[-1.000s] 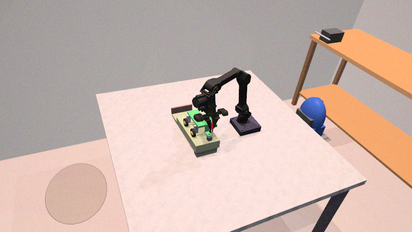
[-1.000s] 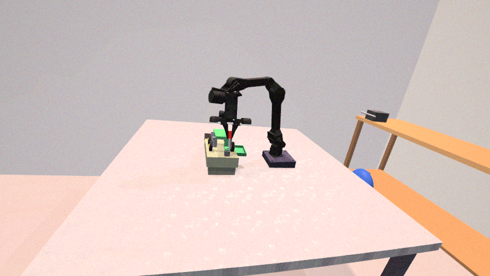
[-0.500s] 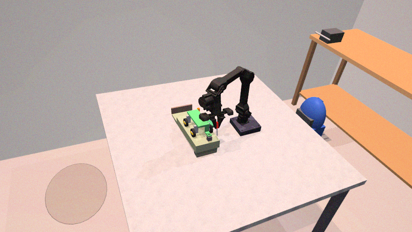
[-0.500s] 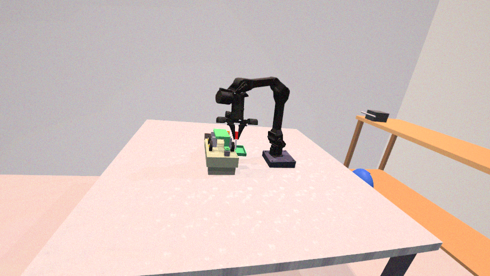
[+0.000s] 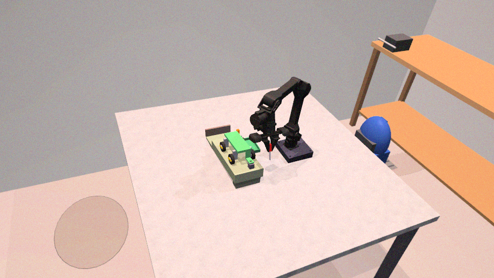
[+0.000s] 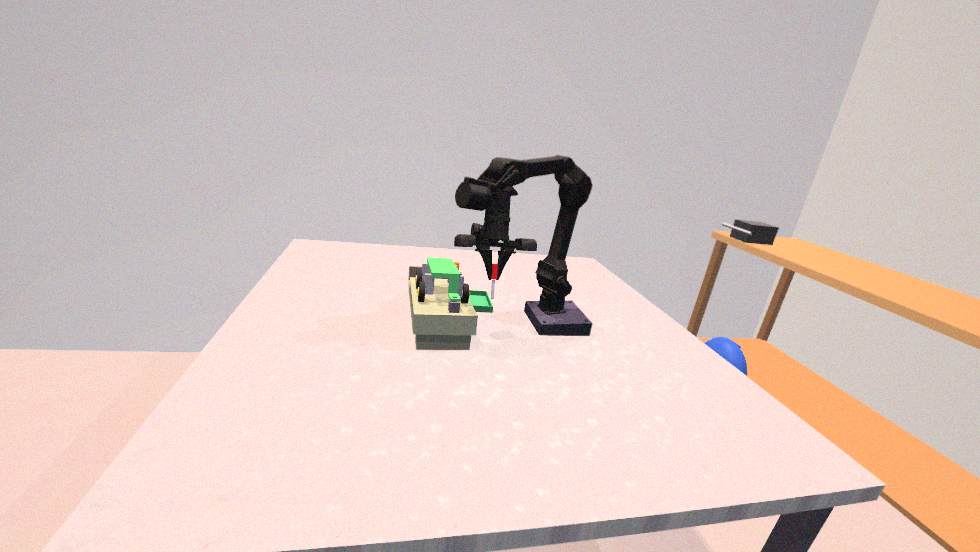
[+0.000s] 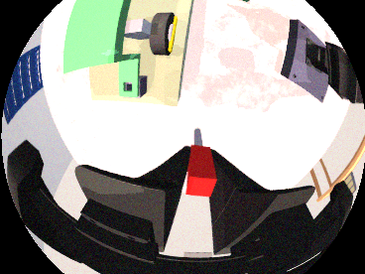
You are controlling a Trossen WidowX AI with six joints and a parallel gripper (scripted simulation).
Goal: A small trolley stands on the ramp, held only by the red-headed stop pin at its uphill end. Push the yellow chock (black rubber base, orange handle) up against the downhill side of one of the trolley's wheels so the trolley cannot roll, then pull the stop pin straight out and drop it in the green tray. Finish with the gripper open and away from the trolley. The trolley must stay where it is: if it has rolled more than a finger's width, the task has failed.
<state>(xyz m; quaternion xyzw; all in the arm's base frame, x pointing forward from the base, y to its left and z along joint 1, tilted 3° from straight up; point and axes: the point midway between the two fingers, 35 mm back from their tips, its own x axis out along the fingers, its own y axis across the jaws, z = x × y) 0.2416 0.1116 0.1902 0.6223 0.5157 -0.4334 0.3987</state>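
My gripper tip is 250 mm to the left of the green tray, 190 mm above it and 70 mm past it. The rest, counted from my gripper tip: red-headed stop pin: right at my gripper tip; then trolley: 160 mm to the right, 80 mm ahead, 70 mm below; then pale ramp block: 160 mm to the right, 130 mm below, 80 mm ahead.
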